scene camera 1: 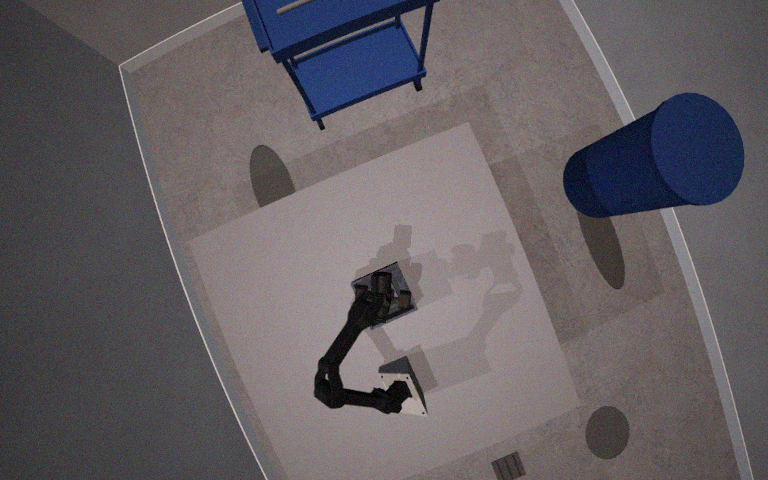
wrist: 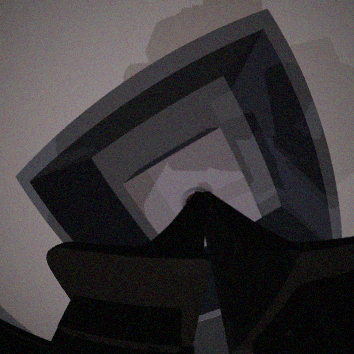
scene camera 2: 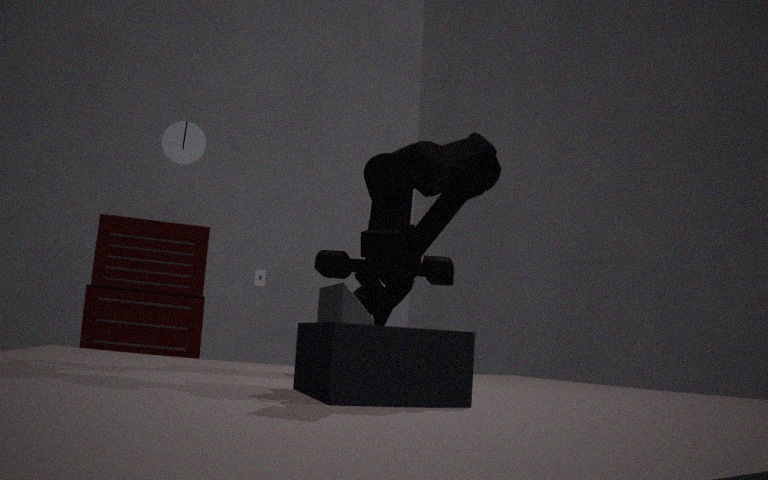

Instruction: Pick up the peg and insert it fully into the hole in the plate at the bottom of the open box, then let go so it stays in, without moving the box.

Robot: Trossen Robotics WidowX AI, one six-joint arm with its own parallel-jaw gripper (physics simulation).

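Where they show: gripper, fingertip midpoint: (wrist: 201, 198); arm's base at its link origin: (scene camera 1: 403, 388) (scene camera 2: 355, 309).
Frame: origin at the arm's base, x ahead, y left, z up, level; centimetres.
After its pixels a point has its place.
The open dark grey box (scene camera 1: 400, 277) {z -13.0, x 36.5, y -14.8 cm} (scene camera 2: 402, 367) {z -8.9, x 42.7, y -6.9 cm} (wrist: 165, 65) {z -4.0, x 42.2, y -9.3 cm} stands on the pale table. In the wrist view, the light plate (wrist: 227, 187) {z -8.0, x 33.1, y -9.5 cm} lies at its bottom, with a round dark-rimmed hole near the middle. A small brownish bit of the peg (wrist: 190, 198) shows at the hole, mostly hidden behind the fingertips; how deep it sits cannot be told. My gripper (scene camera 1: 387, 294) {z -4.3, x 35.0, y -7.5 cm} (scene camera 2: 380, 323) {z -4.3, x 35.0, y -7.5 cm} (wrist: 201, 198) {z -4.3, x 35.0, y -7.5 cm} points down at the box, shut with nothing between the fingers. Its tips reach about the rim's height in scene camera 2 and cover part of the hole in the wrist view.
The arm's wedge-shaped base (scene camera 1: 416, 404) {z 2.3, x -6.4, y -2.4 cm} (scene camera 2: 341, 302) {z 0.8, x 5.6, y -4.5 cm} stands on the same table (scene camera 1: 271, 283) {z -13.8, x 54.6, y 35.1 cm}, with the arm bent between it and the box. Beyond the table are a blue cart (scene camera 1: 362, 73), a blue barrel (scene camera 1: 696, 150) and a red cabinet (scene camera 2: 150, 257).
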